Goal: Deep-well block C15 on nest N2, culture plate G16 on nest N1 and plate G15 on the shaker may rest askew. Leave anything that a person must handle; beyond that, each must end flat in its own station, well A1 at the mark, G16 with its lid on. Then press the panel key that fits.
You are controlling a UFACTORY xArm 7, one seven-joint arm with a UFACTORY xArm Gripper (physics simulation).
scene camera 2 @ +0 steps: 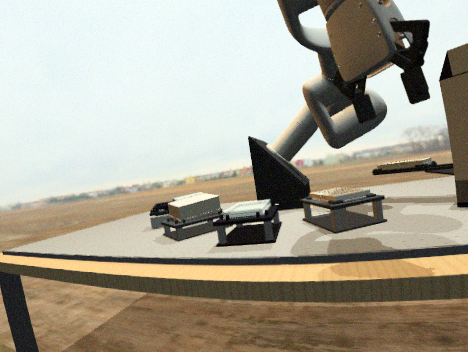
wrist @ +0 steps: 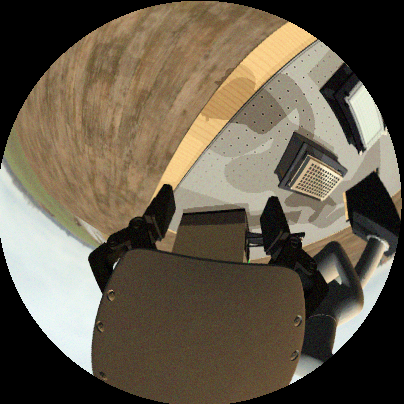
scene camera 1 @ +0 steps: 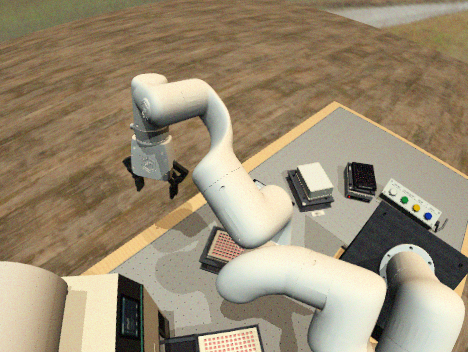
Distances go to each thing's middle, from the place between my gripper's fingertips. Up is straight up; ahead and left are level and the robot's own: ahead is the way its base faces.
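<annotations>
There is the cream box-like plate (scene camera 1: 314,181), and my hand is 0.12 m above it, 0.20 m past it and 0.47 m to the left of it.
</annotations>
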